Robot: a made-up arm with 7 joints. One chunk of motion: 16 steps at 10 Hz.
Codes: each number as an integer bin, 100 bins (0 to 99) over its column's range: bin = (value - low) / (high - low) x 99, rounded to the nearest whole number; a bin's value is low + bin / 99 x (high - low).
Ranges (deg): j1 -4..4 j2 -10.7..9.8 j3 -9.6..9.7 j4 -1.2..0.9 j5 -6..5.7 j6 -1.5..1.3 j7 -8.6..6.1
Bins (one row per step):
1: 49 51 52 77 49 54 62
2: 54 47 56 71 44 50 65
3: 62 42 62 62 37 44 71
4: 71 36 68 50 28 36 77
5: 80 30 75 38 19 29 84
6: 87 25 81 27 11 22 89
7: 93 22 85 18 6 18 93
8: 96 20 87 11 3 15 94
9: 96 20 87 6 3 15 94
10: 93 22 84 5 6 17 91
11: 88 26 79 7 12 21 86
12: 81 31 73 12 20 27 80
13: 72 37 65 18 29 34 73
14: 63 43 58 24 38 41 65
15: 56 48 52 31 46 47 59
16: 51 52 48 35 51 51 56
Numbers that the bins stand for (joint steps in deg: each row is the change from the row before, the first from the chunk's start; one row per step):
1: -0.040 -0.139 0.537 0.433 -0.209 0.027 0.606
2: 0.364 -0.968 1.317 0.306 -0.800 -0.086 1.052
3: 1.010 -2.003 2.487 0.115 -1.627 -0.256 1.942
4: 1.737 -3.245 3.657 -0.139 -2.691 -0.482 2.833
5: 2.465 -4.488 5.021 -0.394 -3.755 -0.680 3.873
6: 3.030 -5.523 6.191 -0.627 -4.700 -0.878 4.615
7: 3.515 -6.144 6.971 -0.818 -5.291 -0.991 5.209
8: 3.758 -6.559 7.361 -0.967 -5.645 -1.076 5.358
9: 3.758 -6.559 7.361 -1.073 -5.645 -1.076 5.358
10: 3.515 -6.144 6.776 -1.094 -5.291 -1.019 4.912
11: 3.111 -5.316 5.801 -1.052 -4.582 -0.906 4.170
12: 2.545 -4.281 4.631 -0.945 -3.636 -0.736 3.279
13: 1.818 -3.038 3.072 -0.818 -2.573 -0.538 2.239
14: 1.091 -1.796 1.707 -0.691 -1.509 -0.340 1.052
15: 0.525 -0.761 0.537 -0.542 -0.564 -0.171 0.161
16: 0.121 0.068 -0.242 -0.458 0.027 -0.058 -0.285

